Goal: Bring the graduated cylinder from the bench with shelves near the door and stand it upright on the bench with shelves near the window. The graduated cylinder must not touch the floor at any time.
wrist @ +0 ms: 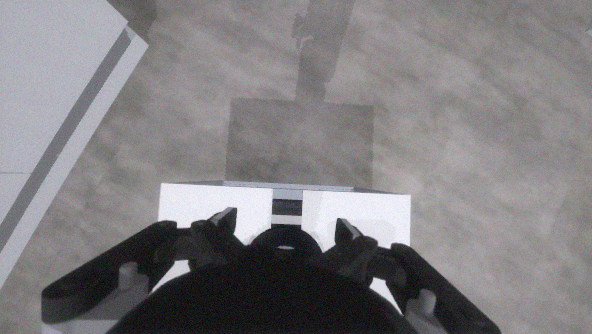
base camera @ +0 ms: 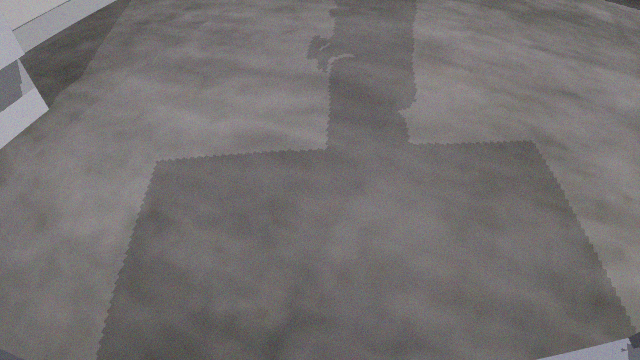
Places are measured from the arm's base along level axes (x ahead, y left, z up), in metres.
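Pixels of known places: gripper, fingertip midpoint: (wrist: 286,223).
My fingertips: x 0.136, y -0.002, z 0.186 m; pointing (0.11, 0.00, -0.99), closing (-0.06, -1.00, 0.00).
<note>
Behind a point stands the place of what it marks.
My gripper (wrist: 286,223) @[y -0.002, x 0.136, z 0.186 m] is open, its two black fingers spread wide apart above the white top of my own base, with no object between them. The graduated cylinder does not show in the base camera view or the wrist view. Neither bench can be told for certain as the one near the door or the one near the window.
A white piece of furniture (base camera: 22,112) @[y 0.659, x 0.658, z -0.362 m] (wrist: 55,75) @[y 0.702, x 0.437, z -0.166 m] stands at the left, its edge running diagonally. My white base (wrist: 215,200) @[y 0.141, x 0.122, z -0.014 m] lies below the gripper. The grey mottled floor (base camera: 225,110) @[y 0.170, x 0.616, z -0.396 m] (wrist: 475,125) @[y -0.809, x 0.443, z -0.396 m] carries the shadow of my base and arm.
</note>
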